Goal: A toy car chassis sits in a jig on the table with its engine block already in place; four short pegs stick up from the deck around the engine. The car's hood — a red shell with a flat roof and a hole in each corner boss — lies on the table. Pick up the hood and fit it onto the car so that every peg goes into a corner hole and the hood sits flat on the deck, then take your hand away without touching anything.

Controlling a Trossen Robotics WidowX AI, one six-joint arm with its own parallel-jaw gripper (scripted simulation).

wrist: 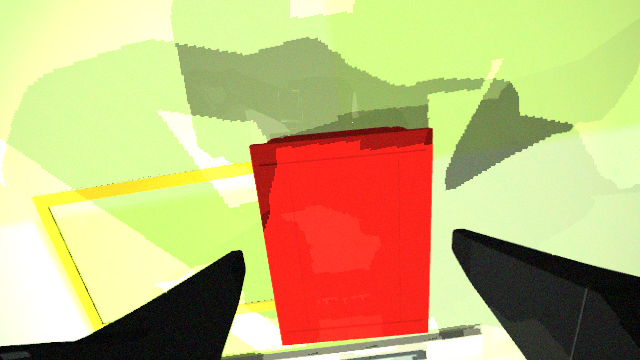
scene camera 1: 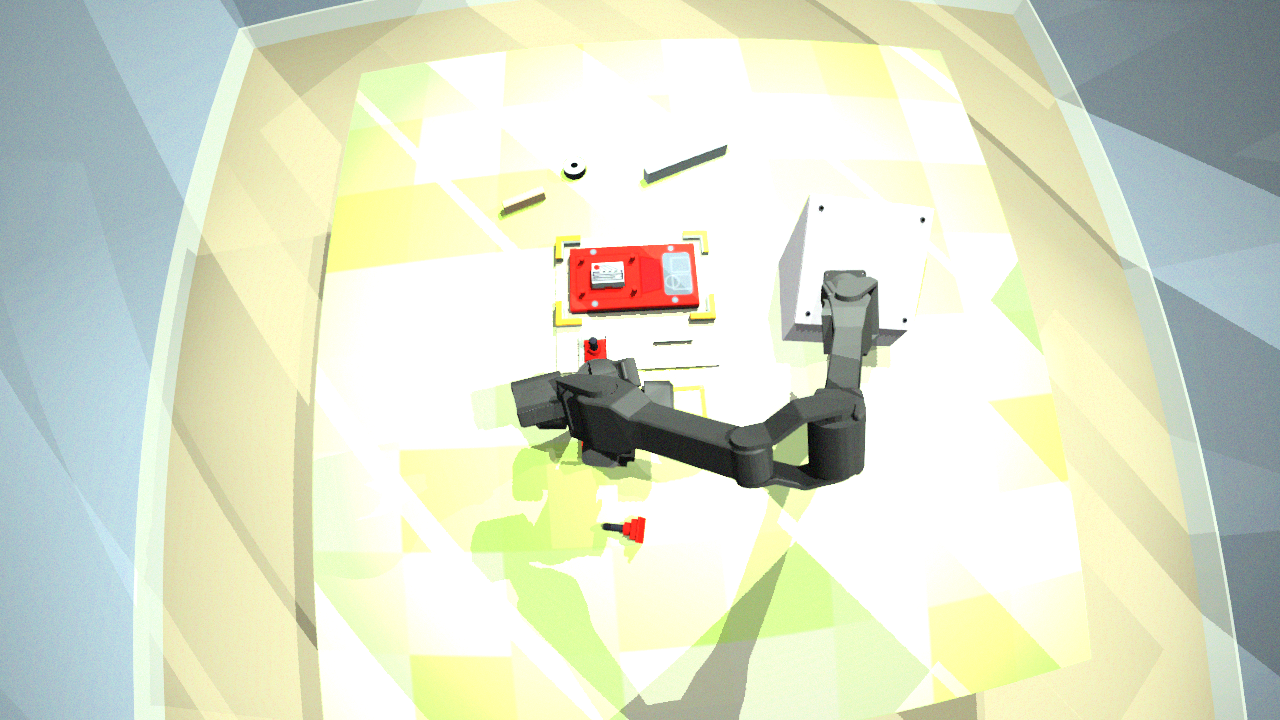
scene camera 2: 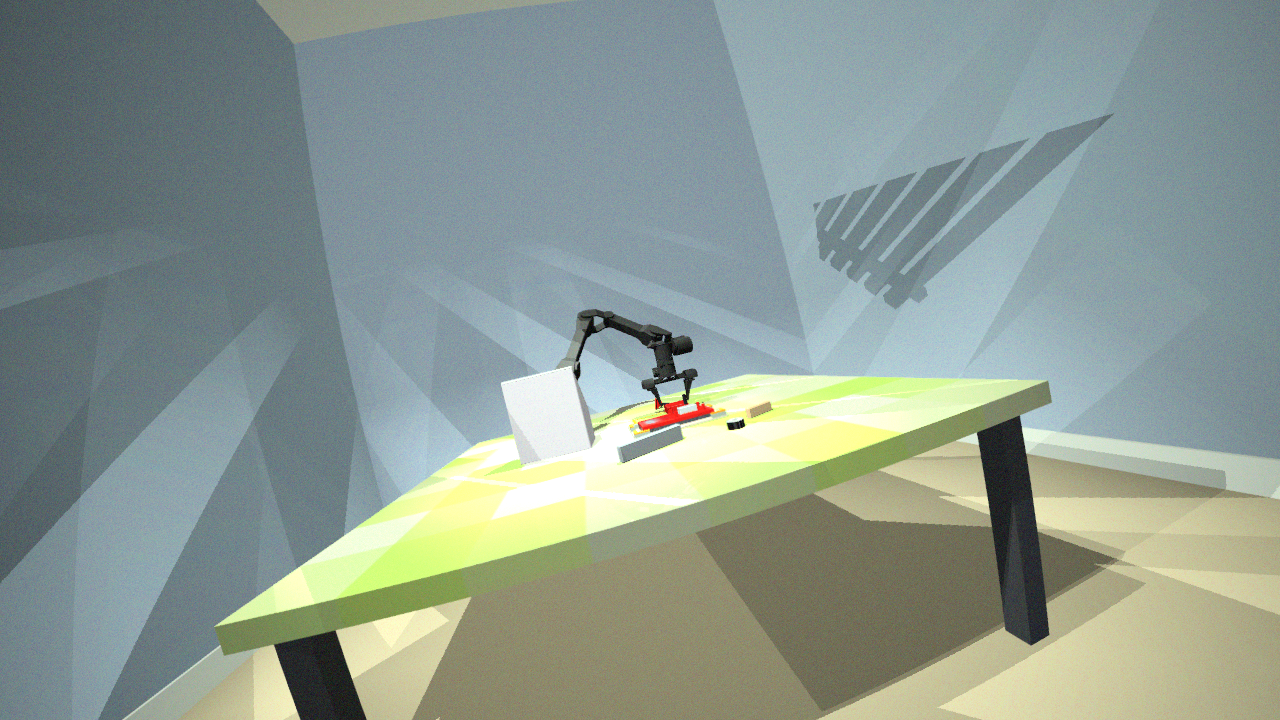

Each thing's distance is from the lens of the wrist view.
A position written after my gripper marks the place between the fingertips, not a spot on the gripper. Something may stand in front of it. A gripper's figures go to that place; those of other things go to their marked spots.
my gripper [wrist: 347,249]: 12 cm
red hood [wrist: 346,215]: 11 cm
